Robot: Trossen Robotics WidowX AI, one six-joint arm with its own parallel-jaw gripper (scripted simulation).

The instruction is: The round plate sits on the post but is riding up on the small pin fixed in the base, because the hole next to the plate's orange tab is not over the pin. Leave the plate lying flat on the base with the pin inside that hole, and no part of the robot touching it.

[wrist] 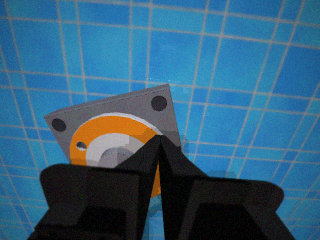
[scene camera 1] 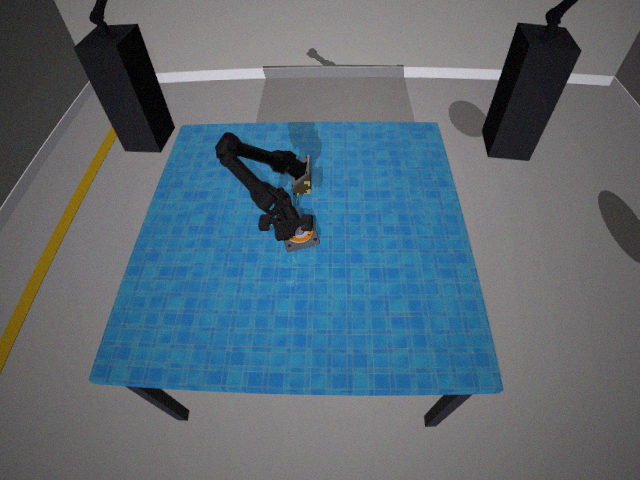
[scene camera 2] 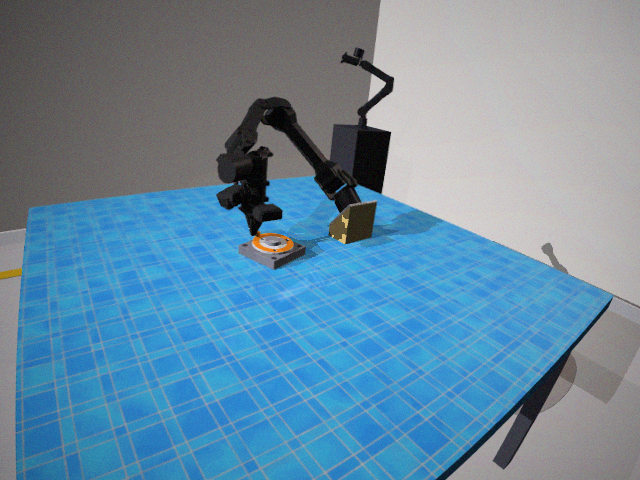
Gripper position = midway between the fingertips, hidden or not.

My gripper (scene camera 2: 253, 235) is shut and holds nothing. Also in view: a round plate (wrist: 108, 130).
My gripper is seen too in the wrist view (wrist: 159, 140).
